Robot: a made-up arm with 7 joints. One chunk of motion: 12 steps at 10 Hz.
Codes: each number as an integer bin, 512 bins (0 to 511) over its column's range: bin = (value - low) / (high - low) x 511, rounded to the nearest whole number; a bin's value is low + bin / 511 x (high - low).
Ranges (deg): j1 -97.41..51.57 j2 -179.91..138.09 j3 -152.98..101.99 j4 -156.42..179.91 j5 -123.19..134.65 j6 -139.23..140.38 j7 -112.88..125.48
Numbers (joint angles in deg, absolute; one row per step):
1: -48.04 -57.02 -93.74 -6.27 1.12 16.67 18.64
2: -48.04 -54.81 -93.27 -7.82 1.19 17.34 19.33
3: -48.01 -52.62 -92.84 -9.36 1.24 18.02 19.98
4: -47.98 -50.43 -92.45 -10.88 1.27 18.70 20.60
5: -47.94 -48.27 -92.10 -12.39 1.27 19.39 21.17
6: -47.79 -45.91 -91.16 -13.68 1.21 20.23 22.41
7: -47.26 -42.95 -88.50 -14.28 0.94 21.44 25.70
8: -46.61 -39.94 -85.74 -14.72 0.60 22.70 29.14
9: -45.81 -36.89 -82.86 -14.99 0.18 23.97 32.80
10: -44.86 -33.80 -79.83 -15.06 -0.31 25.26 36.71
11: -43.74 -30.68 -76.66 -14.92 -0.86 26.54 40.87
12: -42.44 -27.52 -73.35 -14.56 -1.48 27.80 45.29
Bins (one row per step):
1: 169 197 119 228 246 285 282
2: 169 201 120 226 247 286 283
3: 169 205 121 223 247 287 285
4: 170 208 121 221 247 289 286
5: 170 212 122 219 247 290 287
6: 170 215 124 217 247 291 290
7: 172 220 129 216 246 294 297
8: 174 225 135 215 245 296 304
9: 177 230 141 215 245 298 312
10: 180 235 147 215 244 301 321
11: 184 240 153 215 242 303 330
12: 189 245 160 216 241 305 339

